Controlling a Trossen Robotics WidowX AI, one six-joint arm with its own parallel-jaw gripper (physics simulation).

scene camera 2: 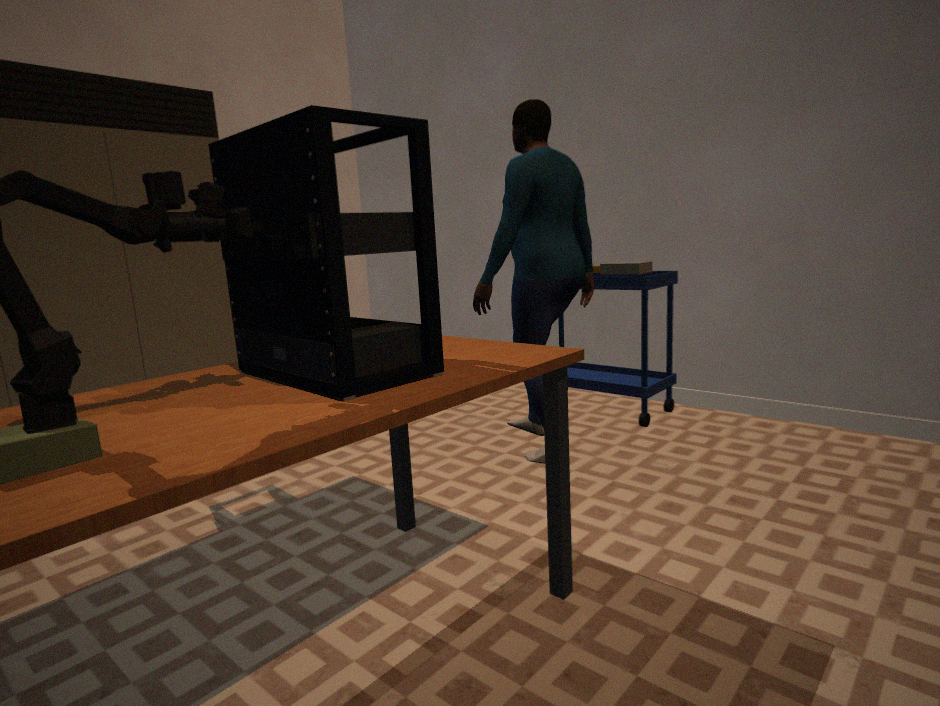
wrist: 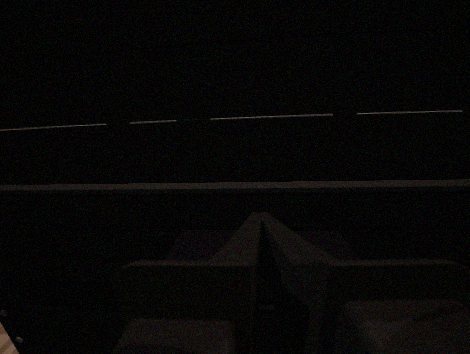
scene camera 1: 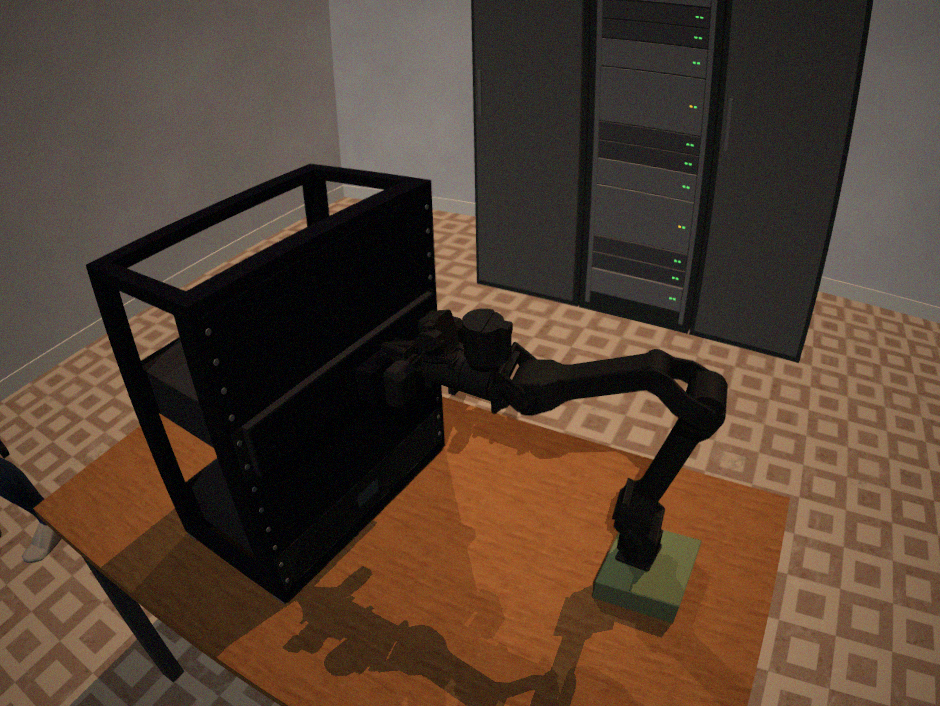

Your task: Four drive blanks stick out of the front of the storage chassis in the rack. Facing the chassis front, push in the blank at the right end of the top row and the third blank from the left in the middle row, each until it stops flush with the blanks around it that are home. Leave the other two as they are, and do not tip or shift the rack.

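Seen in the pictures: gripper, fingertip midpoint: (scene camera 2: pixel 262 224) (wrist: pixel 258 219) (scene camera 1: pixel 382 346); arm's base, link origin: (scene camera 2: pixel 49 426) (scene camera 1: pixel 638 552).
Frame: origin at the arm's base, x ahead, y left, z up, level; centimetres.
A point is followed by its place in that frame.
The black rack (scene camera 1: pixel 140 387) @[x 72.4, y 39.5, z 31.6 cm] (scene camera 2: pixel 427 250) @[x 74.9, y -9.9, z 24.7 cm] stands upright on the table. The storage chassis (scene camera 1: pixel 176 383) @[x 64.6, y 36.2, z 33.6 cm] (scene camera 2: pixel 377 233) @[x 63.4, y -7.1, z 29.1 cm] sits in it at mid-height; its top front edge (wrist: pixel 150 186) @[x 46.8, y 16.8, z 33.6 cm] crosses the wrist view as a pale strip. The chassis front is almost black, so the single blanks, and which of them stick out, cannot be made out. My gripper (scene camera 1: pixel 370 373) (scene camera 2: pixel 254 221) @[x 44.8, y 9.1, z 32.2 cm] (wrist: pixel 259 219) @[x 44.8, y 9.1, z 32.2 cm] is shut and empty. Its fingertips point at the chassis front, a little below that top edge in the wrist view. Whether they touch a blank cannot be told.
The arm's green base block (scene camera 1: pixel 649 577) @[x -3.9, y 4.2, z -0.2 cm] (scene camera 2: pixel 53 452) @[x -0.9, y -6.7, z -2.7 cm] stands on the wooden table (scene camera 1: pixel 516 531) @[x 23.4, y 2.1, z -5.4 cm] (scene camera 2: pixel 303 433) @[x 33.1, y -23.2, z -5.5 cm]. A dark server cabinet (scene camera 1: pixel 531 151) stands behind the table. A person (scene camera 2: pixel 545 205) and a blue cart (scene camera 2: pixel 644 326) are beyond the rack. A broken bright line crosses the wrist view above the chassis edge.
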